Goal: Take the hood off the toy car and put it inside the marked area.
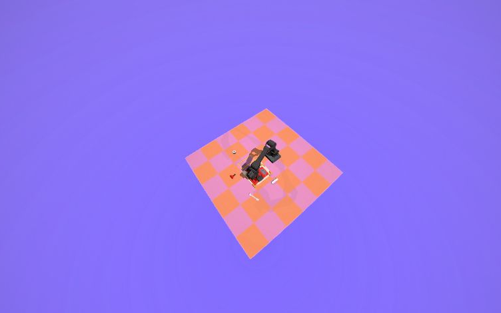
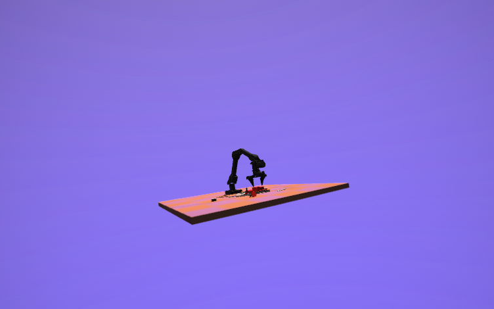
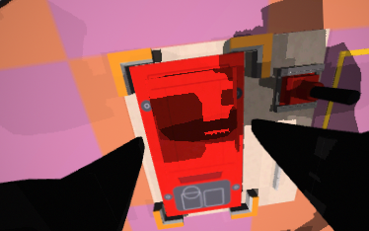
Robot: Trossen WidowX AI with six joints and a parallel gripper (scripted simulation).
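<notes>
The red hood lies 20 mm below my gripper tip. Also, from my gripper tip: base plate: 40 mm behind, 30 mm to the right, 50 mm below; then wheel: 30 mm ahead, 420 mm to the right, 50 mm below.
</notes>
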